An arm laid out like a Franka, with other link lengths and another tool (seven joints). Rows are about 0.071 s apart.
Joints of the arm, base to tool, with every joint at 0 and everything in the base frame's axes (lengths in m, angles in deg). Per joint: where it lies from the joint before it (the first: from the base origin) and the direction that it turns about. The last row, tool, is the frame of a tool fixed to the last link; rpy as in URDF.
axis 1: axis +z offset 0 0 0.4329
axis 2: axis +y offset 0 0 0
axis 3: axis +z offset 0 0 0.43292
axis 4: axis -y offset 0.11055 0 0
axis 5: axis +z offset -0.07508 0 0.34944
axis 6: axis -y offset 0 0 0
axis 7: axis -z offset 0.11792 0 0
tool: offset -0.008 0.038 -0.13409 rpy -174.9 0 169.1
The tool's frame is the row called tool.
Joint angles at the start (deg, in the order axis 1, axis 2, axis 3, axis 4, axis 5, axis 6, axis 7):
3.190, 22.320, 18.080, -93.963, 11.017, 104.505, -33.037
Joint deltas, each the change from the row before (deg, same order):
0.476, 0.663, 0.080, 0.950, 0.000, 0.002, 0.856
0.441, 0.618, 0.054, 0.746, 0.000, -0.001, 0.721
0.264, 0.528, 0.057, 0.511, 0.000, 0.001, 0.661
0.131, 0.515, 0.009, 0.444, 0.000, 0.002, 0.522
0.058, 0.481, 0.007, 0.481, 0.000, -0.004, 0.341
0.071, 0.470, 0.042, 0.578, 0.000, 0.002, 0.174
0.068, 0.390, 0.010, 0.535, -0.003, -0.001, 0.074
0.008, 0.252, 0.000, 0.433, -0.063, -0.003, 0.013
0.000, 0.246, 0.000, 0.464, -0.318, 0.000, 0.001
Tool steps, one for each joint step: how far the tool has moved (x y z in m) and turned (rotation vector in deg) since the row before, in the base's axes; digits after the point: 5 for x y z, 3 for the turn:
0.00317, 0.00703, -0.00040, 0.087, -0.035, -0.367
0.00239, 0.00624, -0.00146, 0.047, 0.087, -0.277
0.00201, 0.00417, -0.00217, -0.012, 0.202, -0.368
0.00249, 0.00216, -0.00261, -0.018, 0.219, -0.407
0.00283, 0.00123, -0.00200, 0.043, 0.117, -0.317
0.00291, 0.00164, -0.00114, 0.141, -0.026, -0.132
0.00265, 0.00121, -0.00061, 0.142, -0.088, -0.064
0.00225, 0.00023, 0.00015, 0.079, -0.167, -0.037
0.00246, -0.00028, 0.00019, -0.118, -0.305, 0.064

